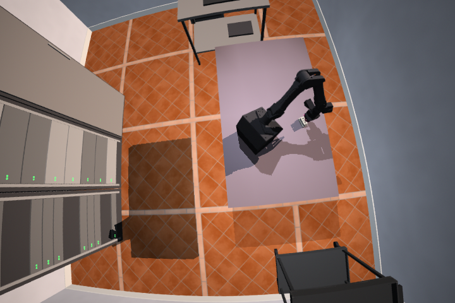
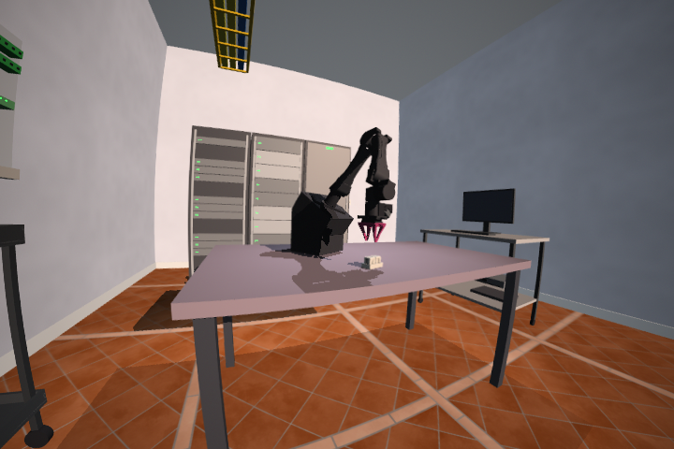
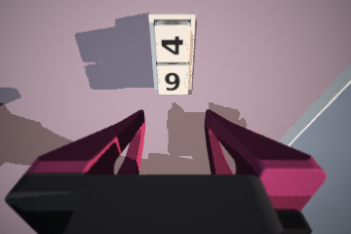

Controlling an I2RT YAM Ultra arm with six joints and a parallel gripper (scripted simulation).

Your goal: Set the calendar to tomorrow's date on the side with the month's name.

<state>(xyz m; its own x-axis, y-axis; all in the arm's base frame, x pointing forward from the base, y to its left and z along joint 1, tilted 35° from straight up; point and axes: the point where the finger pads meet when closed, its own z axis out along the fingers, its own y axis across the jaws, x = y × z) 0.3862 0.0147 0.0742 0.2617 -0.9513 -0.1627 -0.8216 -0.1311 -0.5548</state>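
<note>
Right now my hand is 90 mm above the cream digit cube. The rest, counted from my hand: cream tray (100 mm below, 20 mm to the left, 10 mm behind).
</note>
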